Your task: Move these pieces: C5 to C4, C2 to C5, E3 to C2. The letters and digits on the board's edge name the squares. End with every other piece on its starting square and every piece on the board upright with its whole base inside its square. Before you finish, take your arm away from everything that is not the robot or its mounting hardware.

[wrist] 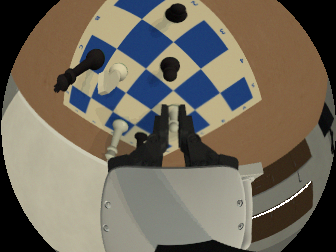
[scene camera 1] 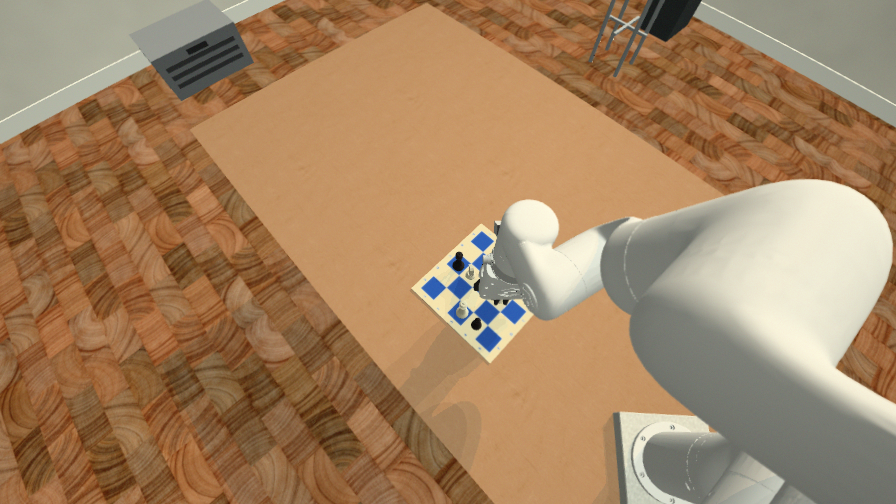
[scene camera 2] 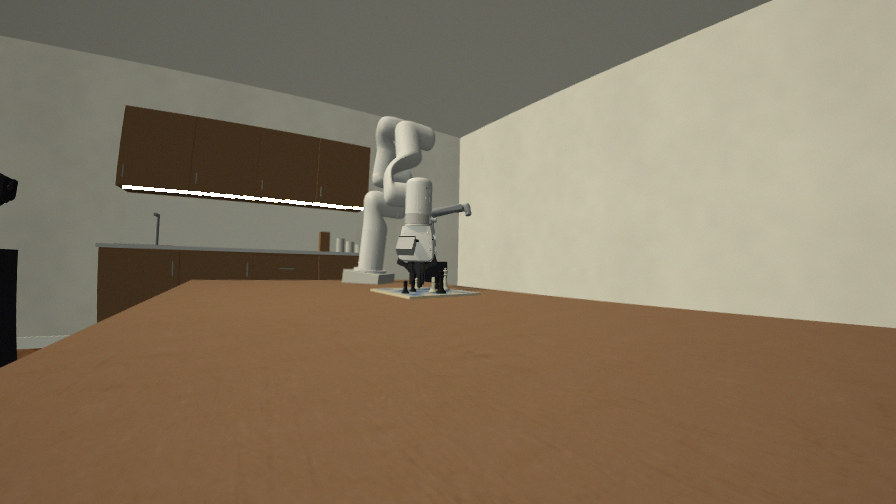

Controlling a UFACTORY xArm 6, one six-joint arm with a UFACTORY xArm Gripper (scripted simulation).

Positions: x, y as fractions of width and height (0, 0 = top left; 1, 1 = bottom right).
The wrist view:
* gripper: 0.52, 0.45
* black piece: 0.28, 0.23
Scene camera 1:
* gripper: 0.56, 0.59
